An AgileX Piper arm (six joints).
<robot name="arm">
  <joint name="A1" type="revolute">
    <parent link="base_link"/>
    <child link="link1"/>
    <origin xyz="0 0 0.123" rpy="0 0 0"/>
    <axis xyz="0 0 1"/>
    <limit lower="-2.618" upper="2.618"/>
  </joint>
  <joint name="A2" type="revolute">
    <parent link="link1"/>
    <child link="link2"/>
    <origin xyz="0 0 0" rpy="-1.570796 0 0"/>
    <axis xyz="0 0 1"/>
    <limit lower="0" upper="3.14"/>
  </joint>
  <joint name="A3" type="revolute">
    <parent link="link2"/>
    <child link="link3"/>
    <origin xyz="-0.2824 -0.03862 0" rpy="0 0 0"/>
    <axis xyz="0 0 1"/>
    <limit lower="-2.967" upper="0"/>
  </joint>
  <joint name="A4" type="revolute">
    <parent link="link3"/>
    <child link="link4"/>
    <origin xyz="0.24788 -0.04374 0" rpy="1.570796 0 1.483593"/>
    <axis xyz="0 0 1"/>
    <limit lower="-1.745" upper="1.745"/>
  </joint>
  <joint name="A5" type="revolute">
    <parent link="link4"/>
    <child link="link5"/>
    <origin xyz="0 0 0" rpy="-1.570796 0 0"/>
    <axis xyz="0 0 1"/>
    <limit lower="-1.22" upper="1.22"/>
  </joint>
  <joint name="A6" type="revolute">
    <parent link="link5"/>
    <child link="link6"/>
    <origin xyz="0 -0.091 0" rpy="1.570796 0 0"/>
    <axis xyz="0 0 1"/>
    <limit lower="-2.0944" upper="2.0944"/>
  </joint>
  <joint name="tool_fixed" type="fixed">
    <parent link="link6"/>
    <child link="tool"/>
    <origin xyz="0 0 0" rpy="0 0 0"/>
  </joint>
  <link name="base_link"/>
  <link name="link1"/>
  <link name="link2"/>
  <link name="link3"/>
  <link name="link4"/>
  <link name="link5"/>
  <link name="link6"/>
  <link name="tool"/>
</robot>
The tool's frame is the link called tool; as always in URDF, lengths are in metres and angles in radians.
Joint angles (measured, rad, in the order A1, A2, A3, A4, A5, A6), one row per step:
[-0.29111, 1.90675, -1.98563, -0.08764, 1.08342, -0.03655]
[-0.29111, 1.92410, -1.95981, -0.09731, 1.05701, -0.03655]
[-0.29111, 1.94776, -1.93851, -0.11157, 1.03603, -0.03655]
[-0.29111, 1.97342, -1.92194, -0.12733, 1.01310, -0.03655]
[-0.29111, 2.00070, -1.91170, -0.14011, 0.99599, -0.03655]
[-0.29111, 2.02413, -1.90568, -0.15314, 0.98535, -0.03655]
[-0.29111, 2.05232, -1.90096, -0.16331, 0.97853, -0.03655]
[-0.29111, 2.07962, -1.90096, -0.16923, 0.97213, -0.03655]
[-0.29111, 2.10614, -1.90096, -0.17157, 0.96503, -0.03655]
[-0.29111, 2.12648, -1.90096, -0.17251, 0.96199, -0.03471]
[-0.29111, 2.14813, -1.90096, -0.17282, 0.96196, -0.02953]
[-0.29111, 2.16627, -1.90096, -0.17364, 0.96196, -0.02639]
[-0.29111, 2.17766, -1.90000, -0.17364, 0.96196, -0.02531]
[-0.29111, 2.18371, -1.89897, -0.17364, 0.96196, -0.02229]
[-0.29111, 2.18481, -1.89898, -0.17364, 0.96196, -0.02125]
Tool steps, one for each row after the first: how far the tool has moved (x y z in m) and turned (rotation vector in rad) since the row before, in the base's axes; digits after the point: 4 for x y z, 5 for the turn. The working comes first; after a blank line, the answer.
Tool pose at each row, in the base's axes (x y z in m, rotation vector in rad; the steps are taken from these numbers as rounded here):
[0.4084, -0.1297, 0.3681, 0.29899, 2.48219, -0.25090]
[0.4137, -0.1320, 0.3544, 0.29468, 2.50010, -0.26021]
[0.4194, -0.1348, 0.3388, 0.28922, 2.52558, -0.27421]
[0.4252, -0.1376, 0.3238, 0.28146, 2.54655, -0.29052]
[0.4308, -0.1402, 0.3094, 0.27453, 2.56833, -0.30277]
[0.4351, -0.1424, 0.2976, 0.26776, 2.58840, -0.31574]
[0.4396, -0.1445, 0.2837, 0.26232, 2.61551, -0.32391]
[0.4440, -0.1463, 0.2713, 0.25834, 2.63710, -0.32742]
[0.4481, -0.1476, 0.2592, 0.25563, 2.65698, -0.32644]
[0.4509, -0.1485, 0.2497, 0.25687, 2.67415, -0.32372]
[0.4534, -0.1493, 0.2394, 0.26353, 2.69485, -0.31867]
[0.4554, -0.1499, 0.2308, 0.26727, 2.71251, -0.31554]
[0.4564, -0.1502, 0.2250, 0.26869, 2.72472, -0.31301]
[0.4569, -0.1504, 0.2218, 0.27276, 2.73120, -0.31089]
[0.4570, -0.1504, 0.2213, 0.27417, 2.73207, -0.31041]

[0.0053, -0.0023, -0.0137, -0.00466, 0.01901, 0.00102]
[0.0057, -0.0028, -0.0156, -0.00689, 0.02721, 0.00075]
[0.0058, -0.0028, -0.0150, -0.00963, 0.02320, 0.00184]
[0.0056, -0.0026, -0.0144, -0.00637, 0.02338, 0.00206]
[0.0043, -0.0022, -0.0118, -0.00702, 0.02186, 0.00177]
[0.0045, -0.0021, -0.0139, -0.00217, 0.02797, 0.00156]
[0.0044, -0.0018, -0.0124, 0.00045, 0.02177, 0.00151]
[0.0041, -0.0013, -0.0121, 0.00349, 0.01934, 0.00145]
[0.0028, -0.0009, -0.0095, 0.00489, 0.01637, -0.00098]
[0.0025, -0.0008, -0.0103, 0.00791, 0.01943, -0.00452]
[0.0020, -0.0006, -0.0086, 0.00560, 0.01680, -0.00267]
[0.0010, -0.0003, -0.0058, 0.00392, 0.01156, -0.00097]
[0.0005, -0.0002, -0.0032, 0.00308, 0.00602, -0.00272]
[0.0001, 0.0000, -0.0005, 0.00067, 0.00078, -0.00094]

